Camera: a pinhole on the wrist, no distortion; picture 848 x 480 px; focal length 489.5 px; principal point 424.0 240.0 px. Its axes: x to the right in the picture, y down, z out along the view. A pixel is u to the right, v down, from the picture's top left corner.
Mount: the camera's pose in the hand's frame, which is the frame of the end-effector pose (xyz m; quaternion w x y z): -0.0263 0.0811 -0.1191 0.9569 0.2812 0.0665 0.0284
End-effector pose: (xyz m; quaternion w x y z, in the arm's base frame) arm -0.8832 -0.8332 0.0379 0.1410 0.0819 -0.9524 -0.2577
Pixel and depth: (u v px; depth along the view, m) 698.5 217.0 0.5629
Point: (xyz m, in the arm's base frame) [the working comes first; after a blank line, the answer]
In the camera's frame: 0.3157 -0.0264 0.5629

-1.3064 -0.9585 -0.2370
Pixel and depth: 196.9 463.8 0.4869
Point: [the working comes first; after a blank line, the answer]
In the camera's frame: -0.2259 0.2226 0.4869

-0.8424 -0.5999 -0.3680
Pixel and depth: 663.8 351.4 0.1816
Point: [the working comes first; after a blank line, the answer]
In the camera's frame: 0.0890 0.0413 0.1816

-0.9817 -0.8092 0.0345
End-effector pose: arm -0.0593 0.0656 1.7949 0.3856 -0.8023 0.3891 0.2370
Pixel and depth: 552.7 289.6 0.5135
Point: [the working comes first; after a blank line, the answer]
In the camera's frame: 0.1350 0.0520 0.5135

0.1309 0.2995 1.5421
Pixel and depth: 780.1 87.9 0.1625
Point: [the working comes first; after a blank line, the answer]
In the camera's frame: 0.1182 -0.0505 0.1625

0.0399 0.0103 1.7473
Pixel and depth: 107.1 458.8 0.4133
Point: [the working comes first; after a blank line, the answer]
In the camera's frame: -0.2676 0.1847 0.4133

-0.2179 0.4582 1.7492
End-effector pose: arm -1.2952 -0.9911 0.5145 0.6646 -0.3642 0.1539 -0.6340
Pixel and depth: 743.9 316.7 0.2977
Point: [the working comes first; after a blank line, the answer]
In the camera's frame: 0.1946 0.0466 0.2977

-1.1913 -1.1500 0.6733
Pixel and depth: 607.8 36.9 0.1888
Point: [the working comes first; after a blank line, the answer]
In the camera's frame: 0.0709 -0.0783 0.1888

-1.3504 -1.0581 0.5784
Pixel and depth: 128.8 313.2 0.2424
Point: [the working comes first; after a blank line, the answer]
In the camera's frame: -0.1462 0.0362 0.2424

-1.2594 -0.8240 0.5822
